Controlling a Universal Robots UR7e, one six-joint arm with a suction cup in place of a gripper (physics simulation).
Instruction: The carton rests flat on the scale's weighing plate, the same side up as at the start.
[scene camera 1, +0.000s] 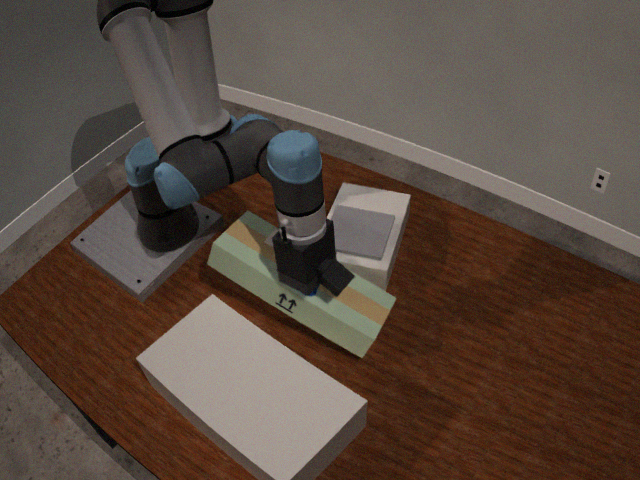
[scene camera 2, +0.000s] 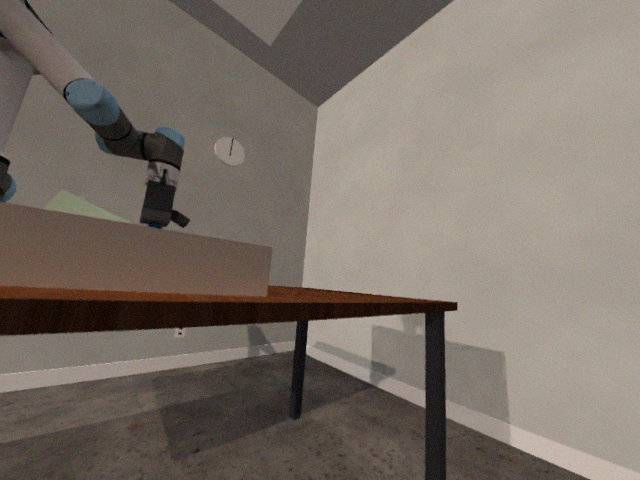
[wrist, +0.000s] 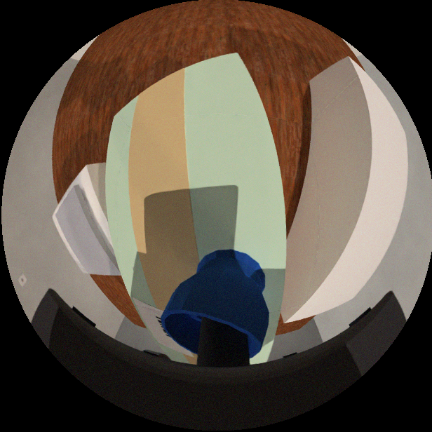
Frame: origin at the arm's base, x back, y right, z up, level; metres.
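Where they show: arm's base at its link origin: (scene camera 1: 168, 228).
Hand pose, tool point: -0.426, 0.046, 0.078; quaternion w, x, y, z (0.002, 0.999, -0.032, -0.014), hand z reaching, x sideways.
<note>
Things, the pixels of their top centre, and the offset from my tool point, as dx, dy, dz. Level surfaces: height alone.
- white scale at its top centre: (scene camera 1: 363, 217) +0.030, -0.250, -0.034
- large white box at its top centre: (scene camera 1: 242, 381) (scene camera 2: 167, 237) -0.003, +0.214, -0.013
- wooden table at its surface level: dz -0.111
The pale green carton (scene camera 1: 242, 258) (scene camera 2: 77, 204) (wrist: 230, 140) with a tan tape strip hangs tilted above the table, its end near the robot base higher. Two up arrows show on its long side, pointing up. My gripper's blue suction cup (scene camera 1: 311, 292) (scene camera 2: 154, 225) (wrist: 225, 295) is on the carton's top face and holds it; the contact is partly hidden. The white scale (scene camera 1: 372, 193) (wrist: 98, 180) stands behind the carton in scene camera 1. Its grey weighing plate (scene camera 1: 364, 232) (wrist: 82, 230) bears no carton. The scale does not show in scene camera 2.
A large white box (scene camera 1: 248, 382) (scene camera 2: 206, 263) (wrist: 345, 140) lies on the wooden table (scene camera 1: 491, 361) (scene camera 2: 330, 296), on the carton's other side from the scale. The robot's grey base plate (scene camera 1: 108, 242) is at the left in scene camera 1. Walls stand behind the table.
</note>
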